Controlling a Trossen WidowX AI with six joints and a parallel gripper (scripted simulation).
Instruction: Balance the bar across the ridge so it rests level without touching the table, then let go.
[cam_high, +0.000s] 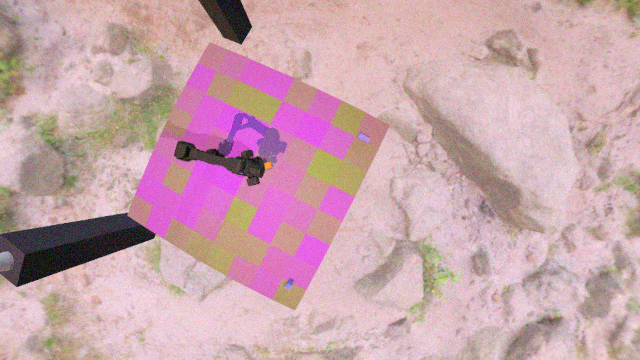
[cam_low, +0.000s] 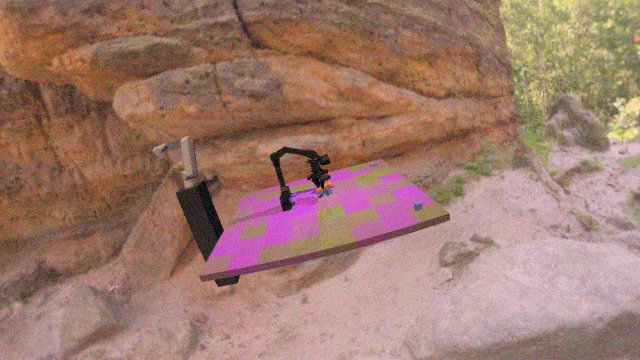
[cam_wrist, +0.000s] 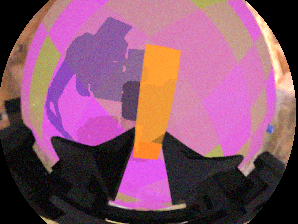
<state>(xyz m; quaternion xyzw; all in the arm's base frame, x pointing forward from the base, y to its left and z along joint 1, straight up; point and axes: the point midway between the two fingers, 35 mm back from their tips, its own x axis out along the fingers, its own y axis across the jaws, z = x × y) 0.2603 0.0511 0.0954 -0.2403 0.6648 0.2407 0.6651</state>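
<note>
Now: the orange bar 2 cm to the left of my gripper tip and 2 cm ahead of it. Also, from my gripper tip: small purple block (48 cm ahead, 45 cm to the left, 5 cm below); then small blue cube (55 cm to the right, 48 cm ahead, 4 cm below).
</note>
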